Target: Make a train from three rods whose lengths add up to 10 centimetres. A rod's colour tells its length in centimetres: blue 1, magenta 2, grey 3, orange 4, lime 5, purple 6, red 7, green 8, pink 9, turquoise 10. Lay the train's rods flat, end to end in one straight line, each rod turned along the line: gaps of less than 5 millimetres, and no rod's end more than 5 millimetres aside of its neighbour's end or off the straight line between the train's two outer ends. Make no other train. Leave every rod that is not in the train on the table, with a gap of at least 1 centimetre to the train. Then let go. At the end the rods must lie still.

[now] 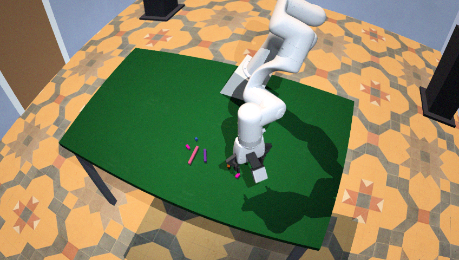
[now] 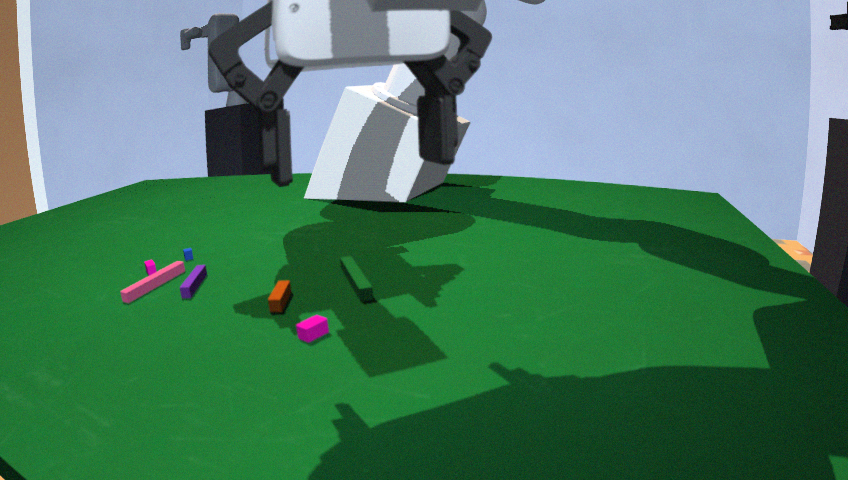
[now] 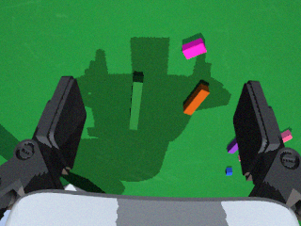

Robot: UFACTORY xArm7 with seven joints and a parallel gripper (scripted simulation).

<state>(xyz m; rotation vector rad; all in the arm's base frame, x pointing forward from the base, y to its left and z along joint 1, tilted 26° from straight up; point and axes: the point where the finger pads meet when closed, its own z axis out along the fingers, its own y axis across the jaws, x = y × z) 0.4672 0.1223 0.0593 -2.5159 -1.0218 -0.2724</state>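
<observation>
Now: hand 1 cm past the magenta rod, 5 cm to the left of it and 11 cm above it. The rest, counted from my hand: purple rod (5 cm behind, 20 cm to the right, 11 cm below); then green rod (10 cm behind, 6 cm to the right, 11 cm below); then orange rod (5 cm behind, 10 cm to the right, 11 cm below).
</observation>
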